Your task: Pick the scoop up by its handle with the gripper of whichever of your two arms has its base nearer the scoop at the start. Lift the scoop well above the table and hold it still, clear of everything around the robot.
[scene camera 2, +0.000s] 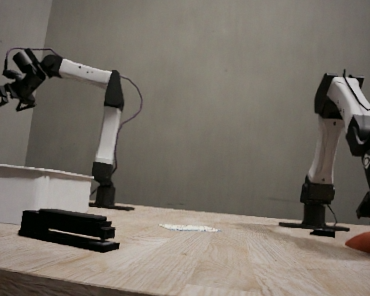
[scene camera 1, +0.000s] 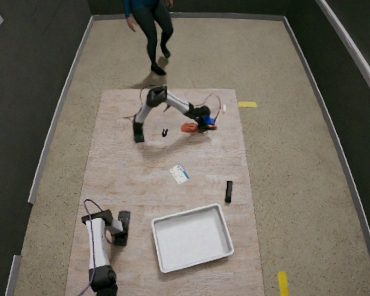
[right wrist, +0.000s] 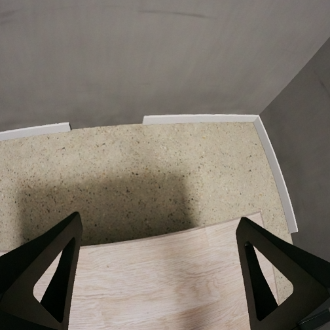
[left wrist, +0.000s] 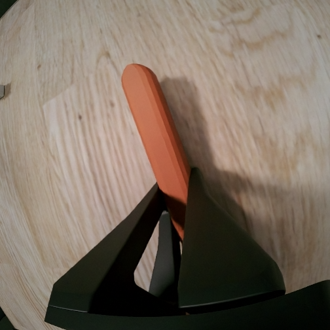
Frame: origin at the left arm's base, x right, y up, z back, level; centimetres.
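Where they show: left gripper, fingertip midpoint: (scene camera 1: 208,127); right gripper, fingertip midpoint: (scene camera 2: 6,109); left arm's base, origin of the base link: (scene camera 2: 313,228) (scene camera 1: 138,130); right arm's base, origin of the base link: (scene camera 2: 104,207) (scene camera 1: 122,228).
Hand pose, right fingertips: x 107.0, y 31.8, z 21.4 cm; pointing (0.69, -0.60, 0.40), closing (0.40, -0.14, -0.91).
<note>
Things, the pixels of their top centre, and the offset from my right fingertips. Level surfaces: height alone.
- orange scoop, middle of its top: (scene camera 1: 199,125) dx -100.1, dy -28.4, dz -64.7 cm
- white tray, middle of its top: (scene camera 2: 17,168) (scene camera 1: 191,236) dx -28.4, dy -22.2, dz -42.9 cm
- black stapler, middle of its top: (scene camera 2: 69,211) (scene camera 1: 230,190) dx -50.2, dy -27.8, dz -72.1 cm
- table, its level: dy -31.8 cm
- blue card, middle of its top: (scene camera 2: 189,227) (scene camera 1: 178,174) dx -68.3, dy -31.7, dz -43.6 cm
- small black item, middle of its top: (scene camera 2: 322,229) (scene camera 1: 164,132) dx -100.7, dy -30.3, dz -39.8 cm
The orange scoop (scene camera 1: 189,128) (scene camera 2: 361,242) (left wrist: 150,120) is low at the table surface, near the far side in scene camera 1. Part of it shows at the right edge of scene camera 2. My left gripper (scene camera 1: 206,128) (left wrist: 181,181) is shut on the scoop's handle, with the handle's rounded end sticking out past the fingertips in the left wrist view. The scoop's bowl is hidden behind the fingers there. My right gripper (scene camera 2: 14,104) (right wrist: 161,224) is open and empty, raised far from the scoop.
A white tray (scene camera 1: 192,240) (scene camera 2: 45,192) and a black stapler (scene camera 1: 228,192) (scene camera 2: 70,229) are on the table (scene camera 1: 125,185). A white and blue card (scene camera 1: 179,174) (scene camera 2: 190,228) lies mid-table. A small black item (scene camera 1: 165,132) lies near the left arm's base. A person (scene camera 1: 155,35) is beyond the far table edge.
</note>
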